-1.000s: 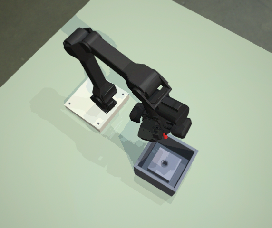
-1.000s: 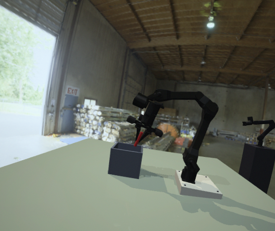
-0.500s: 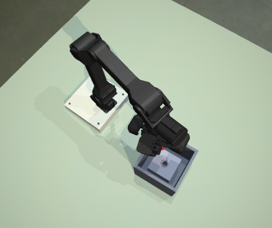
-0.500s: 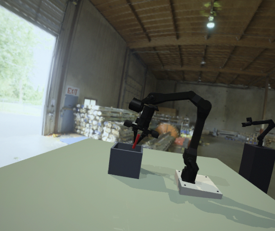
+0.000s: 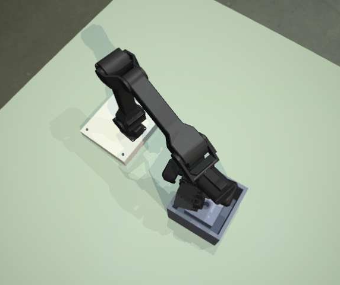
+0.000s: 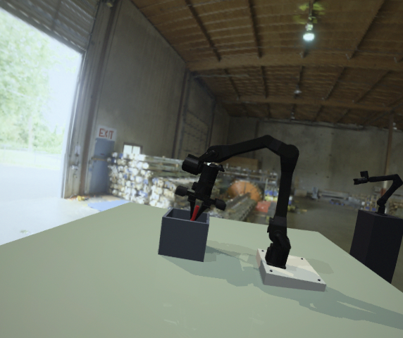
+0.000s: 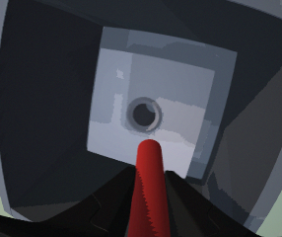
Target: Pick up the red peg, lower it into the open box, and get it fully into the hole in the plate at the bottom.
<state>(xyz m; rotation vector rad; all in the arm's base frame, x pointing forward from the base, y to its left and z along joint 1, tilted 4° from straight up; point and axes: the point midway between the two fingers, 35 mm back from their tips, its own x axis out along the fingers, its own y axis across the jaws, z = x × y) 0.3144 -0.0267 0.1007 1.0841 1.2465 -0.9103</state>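
Now: the red peg 1 cm above my gripper tip. Also, from my gripper tip: plate 2 cm ahead, 1 cm to the right, 8 cm below.
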